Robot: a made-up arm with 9 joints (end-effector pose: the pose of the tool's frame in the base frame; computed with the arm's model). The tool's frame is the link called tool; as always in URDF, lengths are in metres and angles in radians.
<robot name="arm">
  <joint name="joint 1" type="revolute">
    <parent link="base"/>
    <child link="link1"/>
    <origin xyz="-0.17 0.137 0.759"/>
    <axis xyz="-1 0 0"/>
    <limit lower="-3.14" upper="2.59" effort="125" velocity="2.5"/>
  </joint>
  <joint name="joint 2" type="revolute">
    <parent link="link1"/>
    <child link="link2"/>
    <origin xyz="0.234 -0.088 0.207"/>
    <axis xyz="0 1 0"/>
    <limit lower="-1.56" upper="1.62" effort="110" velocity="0.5"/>
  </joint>
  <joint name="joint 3" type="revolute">
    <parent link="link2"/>
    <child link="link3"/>
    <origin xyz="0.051 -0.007 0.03"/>
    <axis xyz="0 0 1"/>
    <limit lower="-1.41" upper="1.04" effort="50" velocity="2.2"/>
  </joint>
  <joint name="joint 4" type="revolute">
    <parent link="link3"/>
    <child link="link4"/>
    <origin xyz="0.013 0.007 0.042"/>
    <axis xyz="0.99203 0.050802 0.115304"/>
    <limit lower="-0.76" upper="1.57" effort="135" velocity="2.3"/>
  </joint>
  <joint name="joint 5" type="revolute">
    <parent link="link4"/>
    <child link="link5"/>
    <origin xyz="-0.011 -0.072 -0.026"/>
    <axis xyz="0 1 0"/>
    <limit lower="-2.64" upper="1.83" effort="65" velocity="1.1"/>
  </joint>
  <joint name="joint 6" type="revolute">
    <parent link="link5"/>
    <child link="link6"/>
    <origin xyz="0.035 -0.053 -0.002"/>
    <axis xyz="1 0 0"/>
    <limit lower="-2.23" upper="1.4" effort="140" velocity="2.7"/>
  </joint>
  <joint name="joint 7" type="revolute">
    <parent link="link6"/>
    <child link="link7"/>
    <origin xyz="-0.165 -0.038 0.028"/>
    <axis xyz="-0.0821 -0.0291 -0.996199"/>
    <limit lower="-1.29" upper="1.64" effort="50" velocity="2.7"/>
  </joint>
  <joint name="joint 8" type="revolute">
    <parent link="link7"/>
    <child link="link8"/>
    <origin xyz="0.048 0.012 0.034"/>
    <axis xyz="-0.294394 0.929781 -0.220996"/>
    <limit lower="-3.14" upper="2.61" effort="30" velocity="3"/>
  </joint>
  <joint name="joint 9" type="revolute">
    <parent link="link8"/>
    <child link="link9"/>
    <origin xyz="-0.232 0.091 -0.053"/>
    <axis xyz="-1 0 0"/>
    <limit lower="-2.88" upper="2.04" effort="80" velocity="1.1"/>
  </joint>
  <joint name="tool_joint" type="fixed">
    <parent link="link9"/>
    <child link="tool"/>
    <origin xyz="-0.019 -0.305 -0.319" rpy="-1.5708 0 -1.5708"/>
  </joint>
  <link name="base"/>
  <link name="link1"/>
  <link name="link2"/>
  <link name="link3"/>
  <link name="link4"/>
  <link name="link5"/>
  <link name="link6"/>
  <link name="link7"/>
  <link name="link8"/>
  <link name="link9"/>
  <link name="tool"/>
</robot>
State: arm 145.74 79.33 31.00 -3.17 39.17 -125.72 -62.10 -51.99 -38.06
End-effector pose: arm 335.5 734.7 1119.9 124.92 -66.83 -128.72
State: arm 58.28 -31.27 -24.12 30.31 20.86 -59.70 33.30 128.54 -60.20
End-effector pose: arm -3.4 596.4 580.6 -89.10 10.13 135.93
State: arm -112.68 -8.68 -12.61 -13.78 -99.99 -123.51 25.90 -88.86 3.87
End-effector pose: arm -310.1 -216.1 477.8 -12.91 -48.52 170.91
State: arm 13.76 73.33 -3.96 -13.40 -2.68 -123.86 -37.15 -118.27 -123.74
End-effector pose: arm -204.6 -199.4 1523.5 108.15 -7.24 -159.11
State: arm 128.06 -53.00 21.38 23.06 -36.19 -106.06 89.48 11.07 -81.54
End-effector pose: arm 414.0 809.5 799.0 -66.29 -56.52 54.10
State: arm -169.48 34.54 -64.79 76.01 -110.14 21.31 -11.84 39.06 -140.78
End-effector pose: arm 542.3 -196.7 635.2 -146.21 13.30 6.80
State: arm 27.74 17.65 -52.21 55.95 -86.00 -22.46 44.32 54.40 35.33
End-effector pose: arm 90.7 439.5 523.9 -97.11 24.46 154.03
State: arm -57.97 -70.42 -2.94 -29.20 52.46 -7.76 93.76 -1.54 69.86
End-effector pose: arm -295.1 23.0 1062.6 -175.78 -61.19 -136.79
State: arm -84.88 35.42 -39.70 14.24 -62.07 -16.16 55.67 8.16 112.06
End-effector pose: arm -124.0 -211.4 1068.3 155.39 -34.29 -69.79
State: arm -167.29 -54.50 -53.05 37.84 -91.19 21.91 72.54 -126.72 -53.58
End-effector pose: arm -285.2 587.1 644.9 -14.50 -49.57 106.68
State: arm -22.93 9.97 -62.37 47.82 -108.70 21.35 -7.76 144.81 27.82
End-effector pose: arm -301.5 285.0 847.9 -151.32 1.98 -151.66
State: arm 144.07 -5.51 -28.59 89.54 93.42 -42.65 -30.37 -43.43 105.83
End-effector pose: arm 418.6 503.4 1020.0 167.76 -7.62 55.42
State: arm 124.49 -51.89 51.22 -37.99 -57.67 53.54 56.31 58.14 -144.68
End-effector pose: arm -364.7 344.5 575.8 -128.43 9.36 -100.61
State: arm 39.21 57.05 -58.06 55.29 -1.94 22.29 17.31 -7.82 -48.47
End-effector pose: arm 194.0 380.8 523.1 -65.91 60.98 -155.04
